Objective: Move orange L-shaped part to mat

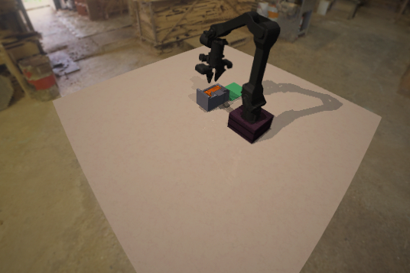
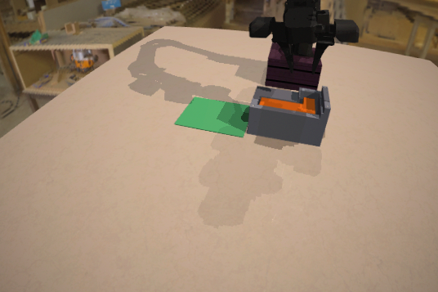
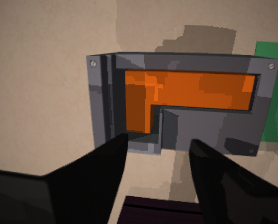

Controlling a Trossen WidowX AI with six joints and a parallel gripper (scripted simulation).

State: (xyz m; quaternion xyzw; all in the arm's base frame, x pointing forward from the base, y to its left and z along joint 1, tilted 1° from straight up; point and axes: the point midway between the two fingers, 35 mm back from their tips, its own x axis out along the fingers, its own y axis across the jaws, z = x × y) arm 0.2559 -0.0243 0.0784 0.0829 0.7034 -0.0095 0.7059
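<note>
My gripper tip is now 80 mm above the orange L-shaped part. The rest, counted from my gripper tip: green mat 170 mm to the right, 140 mm below, 10 mm behind.
</note>
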